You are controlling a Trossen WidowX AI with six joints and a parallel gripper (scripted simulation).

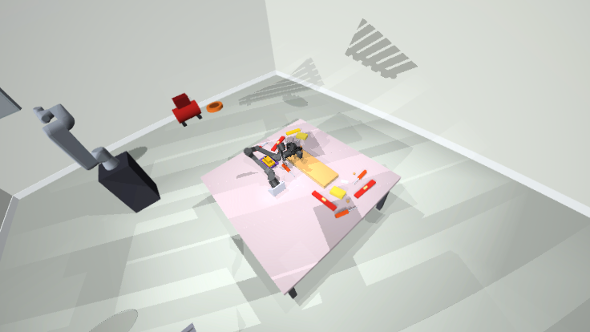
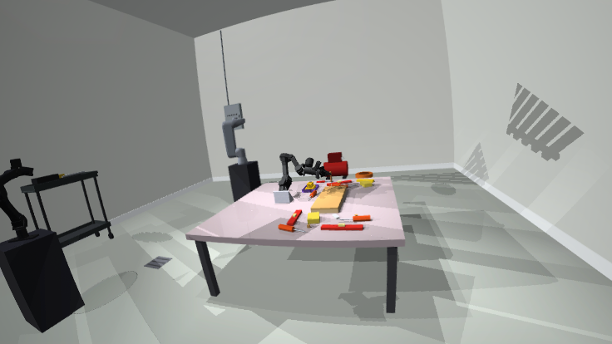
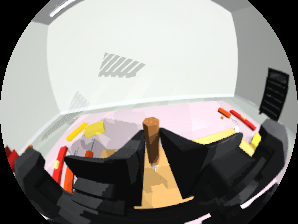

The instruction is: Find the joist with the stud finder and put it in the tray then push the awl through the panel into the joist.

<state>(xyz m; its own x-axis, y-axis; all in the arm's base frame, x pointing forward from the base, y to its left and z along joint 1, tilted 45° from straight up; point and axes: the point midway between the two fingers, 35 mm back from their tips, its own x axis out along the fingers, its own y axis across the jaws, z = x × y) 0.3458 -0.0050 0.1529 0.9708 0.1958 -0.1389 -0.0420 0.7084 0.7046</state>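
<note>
My gripper tip is 6 cm above the orange-handled awl. From my gripper tip the other things lie so: yellow stud finder (25 cm behind, 23 cm to the left, 13 cm below); then purple tray (25 cm behind, 22 cm to the left, 17 cm below).
</note>
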